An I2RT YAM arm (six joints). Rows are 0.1 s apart.
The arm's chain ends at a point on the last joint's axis. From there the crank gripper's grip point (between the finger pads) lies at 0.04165 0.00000 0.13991 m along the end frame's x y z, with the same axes.
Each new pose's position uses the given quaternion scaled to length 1; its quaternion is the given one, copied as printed.
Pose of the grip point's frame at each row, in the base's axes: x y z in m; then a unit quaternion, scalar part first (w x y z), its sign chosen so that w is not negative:
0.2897 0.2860 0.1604 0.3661 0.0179 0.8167 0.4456
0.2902 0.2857 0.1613 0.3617 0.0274 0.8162 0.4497
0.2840 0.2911 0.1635 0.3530 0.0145 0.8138 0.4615
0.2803 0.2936 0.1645 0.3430 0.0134 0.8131 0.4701
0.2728 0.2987 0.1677 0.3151 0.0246 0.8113 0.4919
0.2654 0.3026 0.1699 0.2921 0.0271 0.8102 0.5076
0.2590 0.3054 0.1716 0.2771 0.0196 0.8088 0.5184
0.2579 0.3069 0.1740 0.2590 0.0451 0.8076 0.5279
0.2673 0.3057 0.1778 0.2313 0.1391 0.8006 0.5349
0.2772 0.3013 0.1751 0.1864 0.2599 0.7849 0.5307
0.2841 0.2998 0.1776 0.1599 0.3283 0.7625 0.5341
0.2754 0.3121 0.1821 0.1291 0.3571 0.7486 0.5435
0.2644 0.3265 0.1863 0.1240 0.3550 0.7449 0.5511
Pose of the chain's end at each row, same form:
0.2343 0.1712 0.2315 0.3661 0.0179 0.8167 0.4456
0.2348 0.1704 0.2316 0.3617 0.0274 0.8162 0.4497
0.2330 0.1729 0.2323 0.3530 0.0145 0.8138 0.4615
0.2323 0.1736 0.2324 0.3430 0.0134 0.8131 0.4701
0.2312 0.1746 0.2324 0.3151 0.0246 0.8113 0.4919
0.2298 0.1756 0.2324 0.2921 0.0271 0.8102 0.5076
0.2287 0.1763 0.2327 0.2771 0.0196 0.8088 0.5184
0.2286 0.1765 0.2326 0.2590 0.0451 0.8076 0.5279
0.2302 0.1753 0.2319 0.2313 0.1391 0.8006 0.5349
0.2308 0.1731 0.2272 0.1864 0.2599 0.7849 0.5307
0.2315 0.1726 0.2261 0.1599 0.3283 0.7625 0.5341
0.2237 0.1830 0.2266 0.1291 0.3571 0.7486 0.5435
0.2137 0.1962 0.2283 0.1240 0.3550 0.7449 0.5511

